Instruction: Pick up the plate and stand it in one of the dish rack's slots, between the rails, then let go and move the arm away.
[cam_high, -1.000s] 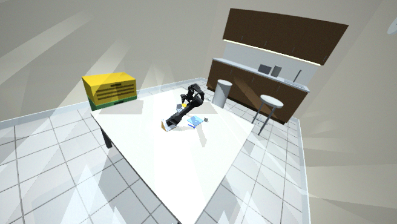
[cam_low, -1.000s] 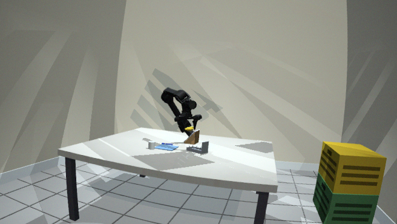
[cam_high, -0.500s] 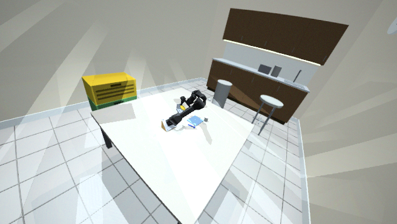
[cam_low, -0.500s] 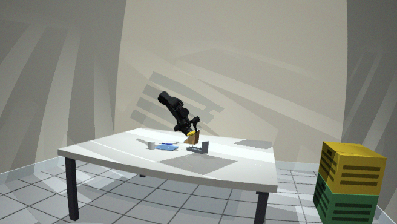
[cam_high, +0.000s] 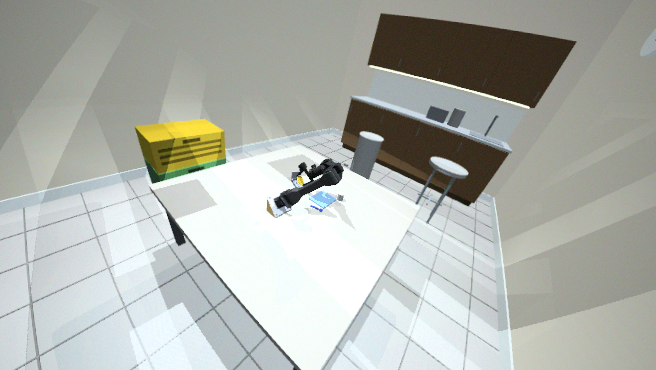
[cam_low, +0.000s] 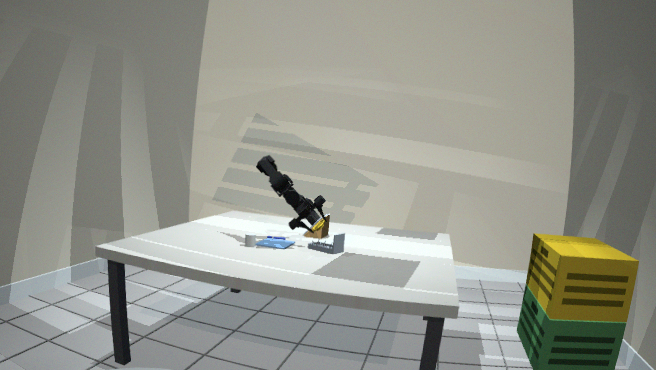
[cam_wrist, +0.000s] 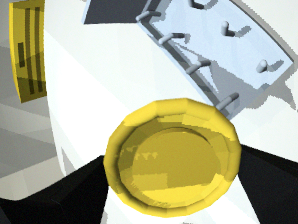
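The grey dish rack lies 60 mm ahead of my gripper tip, 50 mm to the left of it and 60 mm below it. The rest, counted from my gripper tip: yellow plate 10 mm to the right, 10 mm above; then blue utensil 30 mm behind, 220 mm to the right, 80 mm below; then light blue mat 70 mm ahead, 170 mm to the right, 80 mm below.
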